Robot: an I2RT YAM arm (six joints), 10 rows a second.
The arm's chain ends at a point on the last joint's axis. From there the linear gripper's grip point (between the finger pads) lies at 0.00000 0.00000 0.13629 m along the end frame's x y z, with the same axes.
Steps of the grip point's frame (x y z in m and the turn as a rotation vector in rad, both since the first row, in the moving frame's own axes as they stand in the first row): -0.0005 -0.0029 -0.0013 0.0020 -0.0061 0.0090; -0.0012 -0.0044 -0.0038 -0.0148 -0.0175 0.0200; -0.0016 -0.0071 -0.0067 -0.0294 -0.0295 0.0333; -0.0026 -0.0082 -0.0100 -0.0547 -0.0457 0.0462; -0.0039 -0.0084 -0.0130 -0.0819 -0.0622 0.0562; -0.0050 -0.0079 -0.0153 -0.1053 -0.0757 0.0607
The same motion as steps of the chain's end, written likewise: 0.0003 -0.0026 -0.0013 0.0020 -0.0061 0.0090; 0.0012 -0.0064 -0.0038 -0.0148 -0.0175 0.0200; 0.0025 -0.0110 -0.0066 -0.0294 -0.0295 0.0333; 0.0038 -0.0155 -0.0097 -0.0547 -0.0457 0.0462; 0.0049 -0.0193 -0.0123 -0.0819 -0.0622 0.0562; 0.0057 -0.0219 -0.0142 -0.1053 -0.0757 0.0607
